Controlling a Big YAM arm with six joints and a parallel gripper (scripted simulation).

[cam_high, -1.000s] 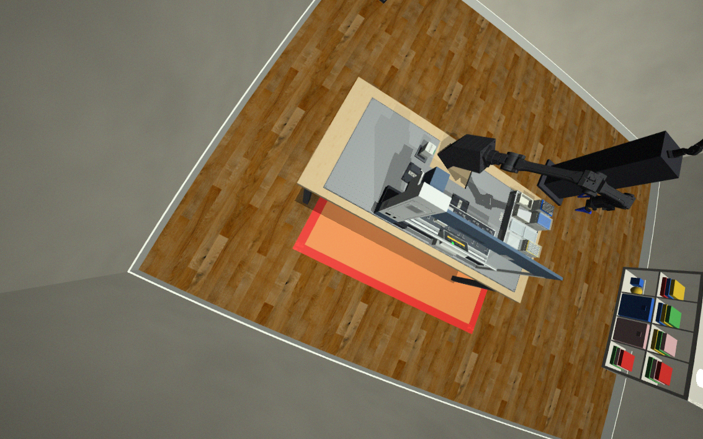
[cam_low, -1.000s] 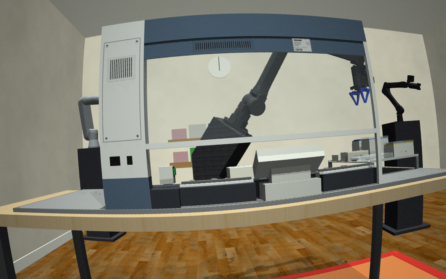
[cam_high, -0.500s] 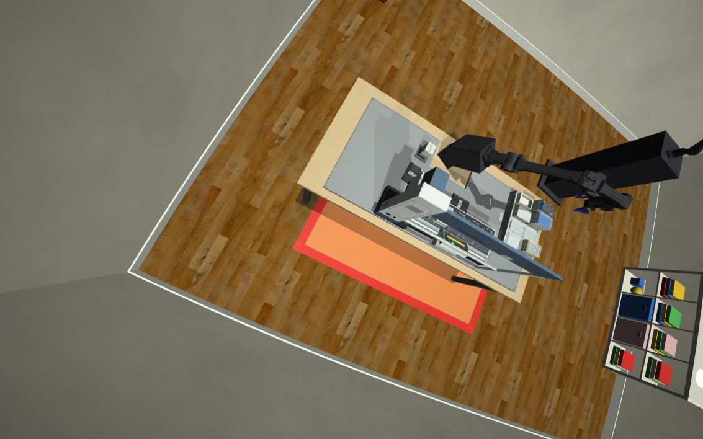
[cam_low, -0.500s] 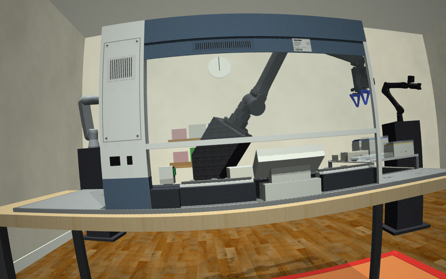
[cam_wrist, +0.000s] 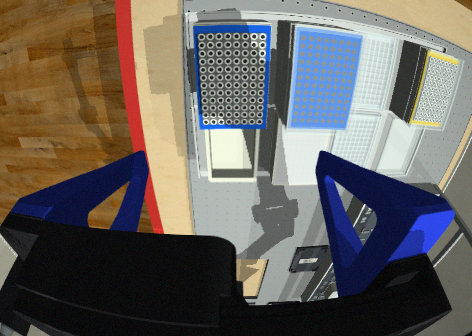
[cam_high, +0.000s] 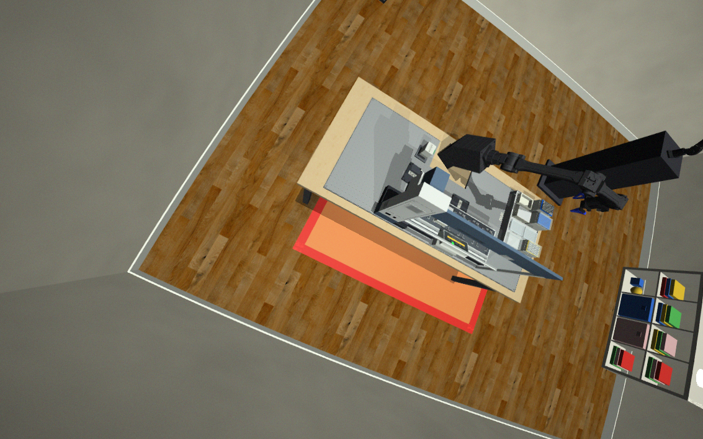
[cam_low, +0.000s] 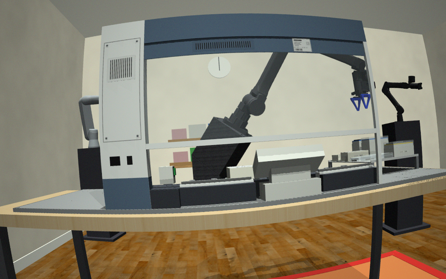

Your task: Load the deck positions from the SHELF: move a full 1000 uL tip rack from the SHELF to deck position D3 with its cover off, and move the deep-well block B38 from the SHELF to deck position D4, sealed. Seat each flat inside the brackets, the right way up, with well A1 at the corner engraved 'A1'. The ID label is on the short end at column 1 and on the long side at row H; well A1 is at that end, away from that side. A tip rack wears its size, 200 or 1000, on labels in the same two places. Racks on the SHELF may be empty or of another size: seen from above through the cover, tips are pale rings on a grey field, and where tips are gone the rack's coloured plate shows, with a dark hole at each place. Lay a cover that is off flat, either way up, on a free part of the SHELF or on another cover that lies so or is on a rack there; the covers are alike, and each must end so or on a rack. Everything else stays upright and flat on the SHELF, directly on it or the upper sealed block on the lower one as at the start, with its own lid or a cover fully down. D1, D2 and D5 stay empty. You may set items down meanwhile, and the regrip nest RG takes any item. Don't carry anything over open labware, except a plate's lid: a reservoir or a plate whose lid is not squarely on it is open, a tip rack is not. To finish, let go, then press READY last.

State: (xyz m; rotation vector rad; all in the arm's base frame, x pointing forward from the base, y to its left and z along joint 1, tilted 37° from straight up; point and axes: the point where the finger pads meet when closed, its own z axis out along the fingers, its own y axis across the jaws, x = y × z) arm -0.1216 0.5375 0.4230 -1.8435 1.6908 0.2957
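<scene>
Right now my hand is 190 mm above the blue tip rack, 10 mm to the left of it and 10 mm short of it. The rest, counted from my hand: shelf label: 320 mm below, 200 mm to the right, 200 mm ahead; pale reservoir: 250 mm below, 140 mm to the right, 20 mm ahead; shelf: 260 mm below, 170 mm ahead, 40 mm to the right.
</scene>
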